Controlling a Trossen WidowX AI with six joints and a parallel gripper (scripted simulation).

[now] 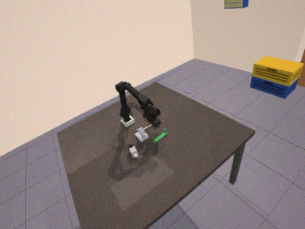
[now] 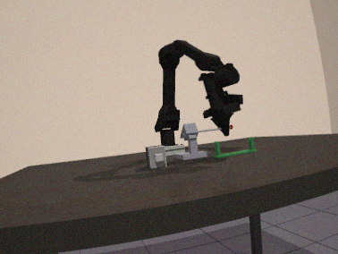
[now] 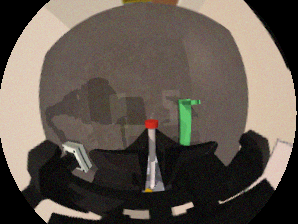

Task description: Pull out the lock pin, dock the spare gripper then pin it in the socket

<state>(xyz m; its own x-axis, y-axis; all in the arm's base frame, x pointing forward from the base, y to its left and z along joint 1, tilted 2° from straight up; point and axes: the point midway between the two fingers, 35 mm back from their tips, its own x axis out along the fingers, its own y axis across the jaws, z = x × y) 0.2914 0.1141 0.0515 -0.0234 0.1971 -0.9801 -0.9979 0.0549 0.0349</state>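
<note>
The green rack lies 90 mm ahead of my gripper tip, 20 mm to the right of it and 30 mm below it. The rest, counted from my gripper tip: grey mount 20 mm behind, 130 mm to the right; spare gripper 90 mm ahead, 270 mm to the right, 30 mm below.
</note>
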